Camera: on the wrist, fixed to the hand. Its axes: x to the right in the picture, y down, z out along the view.
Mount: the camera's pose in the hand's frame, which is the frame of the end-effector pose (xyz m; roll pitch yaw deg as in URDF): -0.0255 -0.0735 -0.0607 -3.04 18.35 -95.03
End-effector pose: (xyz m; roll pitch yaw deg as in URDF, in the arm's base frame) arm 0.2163 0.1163 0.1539 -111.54 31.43 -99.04
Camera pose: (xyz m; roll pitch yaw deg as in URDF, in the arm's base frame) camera 0.1832 0.0957 0.2445 -97.37 -63.18 -92.13
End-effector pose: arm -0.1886 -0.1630 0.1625 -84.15 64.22 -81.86
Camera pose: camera -0.2488 -0.2213 0.2146 -79.77 -28.04 -109.51
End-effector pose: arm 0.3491 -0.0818 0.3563 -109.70 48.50 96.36
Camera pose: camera 0.3757 -0.0283 0.4348 -92.68 -46.26 98.21
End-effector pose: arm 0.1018 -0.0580 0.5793 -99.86 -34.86 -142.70
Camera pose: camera 0.1275 0.0209 0.6327 77.70 -49.56 50.51
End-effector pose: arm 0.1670 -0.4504 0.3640 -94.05 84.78 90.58
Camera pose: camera 0.2216 -0.3749 0.3965 -90.14 -9.83 76.05
